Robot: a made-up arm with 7 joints.
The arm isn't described. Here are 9 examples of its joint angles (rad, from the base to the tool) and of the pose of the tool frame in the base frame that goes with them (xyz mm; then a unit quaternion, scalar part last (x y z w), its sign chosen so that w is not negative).
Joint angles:
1: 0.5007 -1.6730 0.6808 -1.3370 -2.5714 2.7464 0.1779
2: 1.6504 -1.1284 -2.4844 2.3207 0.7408 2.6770 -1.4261
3: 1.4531 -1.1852 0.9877 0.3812 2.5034 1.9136 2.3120
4: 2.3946 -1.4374 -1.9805 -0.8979 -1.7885 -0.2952 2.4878
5: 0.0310 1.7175 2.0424 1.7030 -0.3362 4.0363 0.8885
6: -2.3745 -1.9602 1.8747 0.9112 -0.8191 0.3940 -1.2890
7: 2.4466 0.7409 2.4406 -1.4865 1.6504 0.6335 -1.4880
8: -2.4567 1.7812 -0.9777 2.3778 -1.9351 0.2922 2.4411
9: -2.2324 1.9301 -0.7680 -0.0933 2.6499 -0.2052 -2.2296
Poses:
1: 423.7 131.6 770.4 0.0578 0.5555 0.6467 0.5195
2: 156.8 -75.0 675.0 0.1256 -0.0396 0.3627 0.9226
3: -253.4 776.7 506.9 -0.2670 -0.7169 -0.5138 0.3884
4: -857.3 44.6 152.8 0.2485 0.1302 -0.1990 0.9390
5: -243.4 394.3 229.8 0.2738 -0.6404 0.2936 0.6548
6: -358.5 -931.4 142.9 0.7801 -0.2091 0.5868 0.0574
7: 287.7 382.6 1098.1 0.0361 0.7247 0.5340 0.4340
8: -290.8 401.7 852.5 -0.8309 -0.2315 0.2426 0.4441
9: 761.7 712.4 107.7 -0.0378 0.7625 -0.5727 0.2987
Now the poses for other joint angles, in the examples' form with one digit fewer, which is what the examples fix.
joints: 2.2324 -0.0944 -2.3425 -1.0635 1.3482 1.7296 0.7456
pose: -435 -12 1016 0.280 -0.471 -0.407 0.731
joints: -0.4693 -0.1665 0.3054 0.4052 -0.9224 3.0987 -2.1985
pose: 103 -97 1103 -0.526 -0.155 0.088 0.831
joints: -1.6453 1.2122 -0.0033 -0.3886 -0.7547 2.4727 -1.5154
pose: 55 730 256 -0.888 -0.069 -0.350 0.288
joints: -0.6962 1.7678 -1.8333 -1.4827 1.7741 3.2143 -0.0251
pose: -229 536 438 -0.494 0.865 0.030 0.078
